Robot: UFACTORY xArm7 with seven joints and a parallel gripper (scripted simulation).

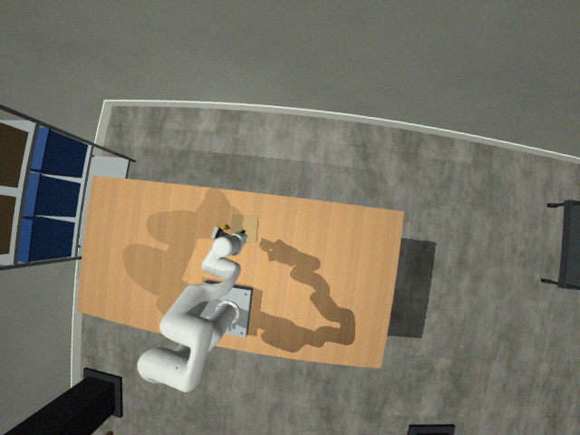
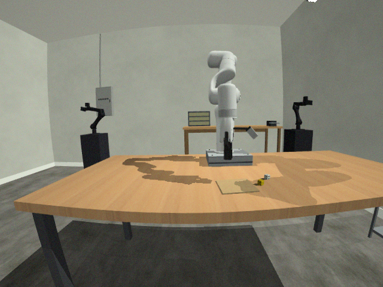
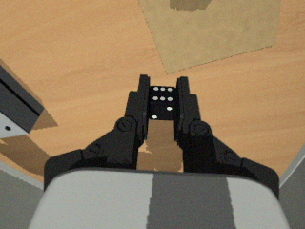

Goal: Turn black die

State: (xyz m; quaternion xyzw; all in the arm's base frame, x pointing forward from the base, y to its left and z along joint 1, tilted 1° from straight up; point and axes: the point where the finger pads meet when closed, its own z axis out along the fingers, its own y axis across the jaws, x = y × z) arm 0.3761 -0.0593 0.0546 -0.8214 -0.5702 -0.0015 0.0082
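Now: hand 12 cm above the tan mat, 6 cm short of it and 2 cm to the right of it. The rest, counted from my hand: yellow die (13 cm to the left, 11 cm below, 6 cm ahead); white die (18 cm to the left, 11 cm below); black die (1 cm to the right, 1 cm below).
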